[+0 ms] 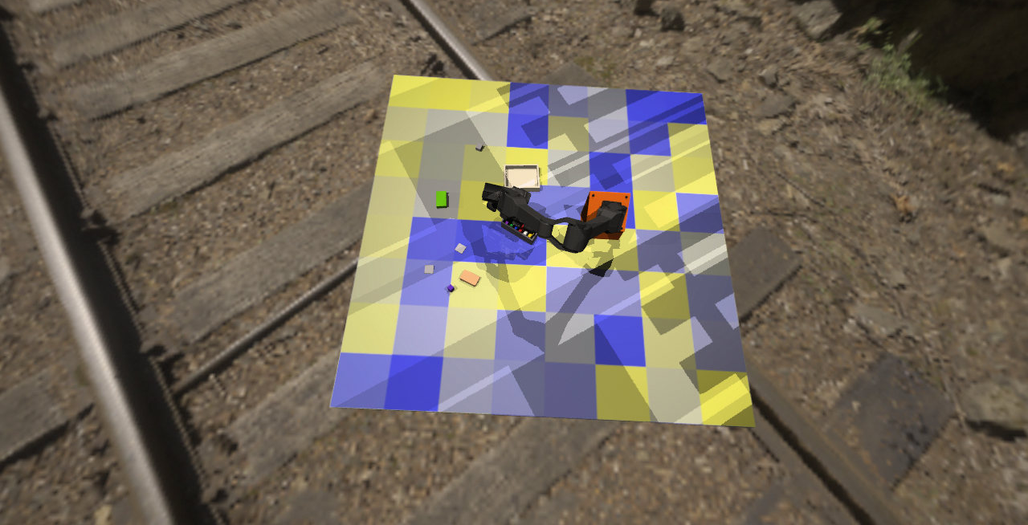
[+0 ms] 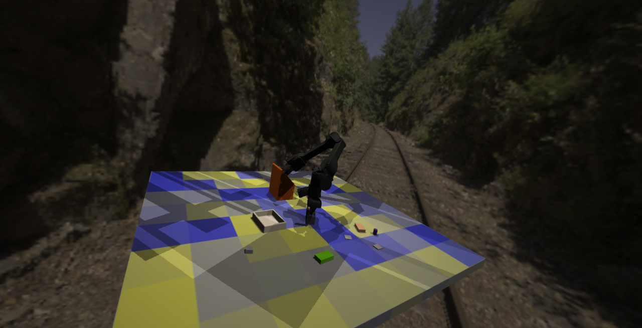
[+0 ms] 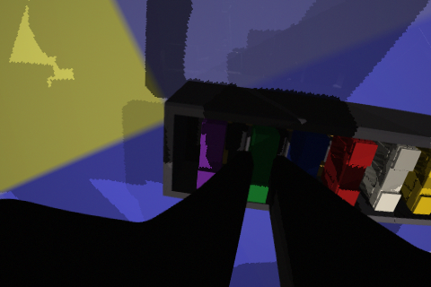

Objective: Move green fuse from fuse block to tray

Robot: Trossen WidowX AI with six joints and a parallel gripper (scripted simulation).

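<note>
Now: the blue fuse 20 mm behind my gripper tip, 10 mm to the left of it and 10 mm below it. Round my gripper tip: purple fuse (20 mm ahead, 10 mm to the right, 10 mm below); green fuse (10 mm below); tray (200 mm to the right, 30 mm below, 20 mm behind).
</note>
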